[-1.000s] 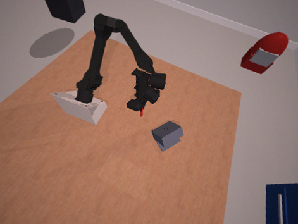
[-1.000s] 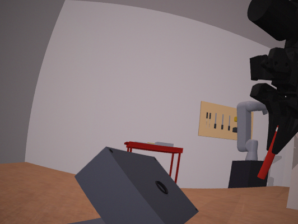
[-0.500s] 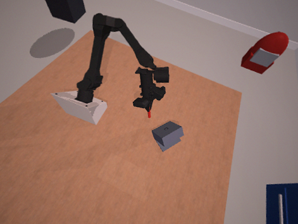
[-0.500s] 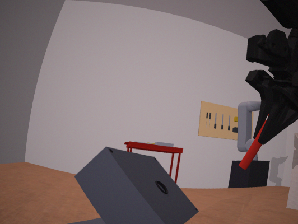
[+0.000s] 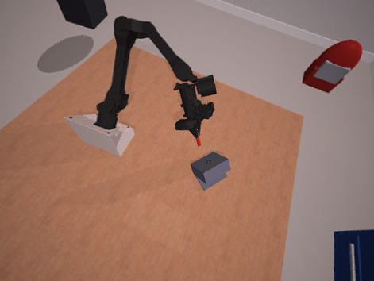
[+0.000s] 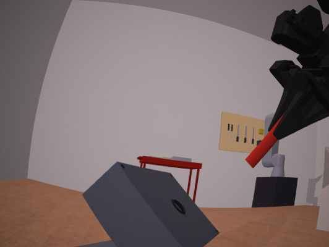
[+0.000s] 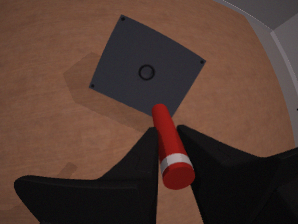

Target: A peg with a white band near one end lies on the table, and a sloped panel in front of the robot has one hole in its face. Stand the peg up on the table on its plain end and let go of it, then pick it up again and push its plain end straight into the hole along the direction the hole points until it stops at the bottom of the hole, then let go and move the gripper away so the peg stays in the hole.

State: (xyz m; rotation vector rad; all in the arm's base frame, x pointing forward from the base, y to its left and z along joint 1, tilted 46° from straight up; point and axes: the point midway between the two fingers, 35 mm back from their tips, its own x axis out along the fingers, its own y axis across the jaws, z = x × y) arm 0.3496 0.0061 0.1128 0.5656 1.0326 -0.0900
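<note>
Right now my gripper tip is 100 mm above the grey sloped panel, 90 mm short of it and 70 mm to the left of it. The rest, counted from my gripper tip: red peg (10 mm to the left, 10 mm behind, 10 mm above).
</note>
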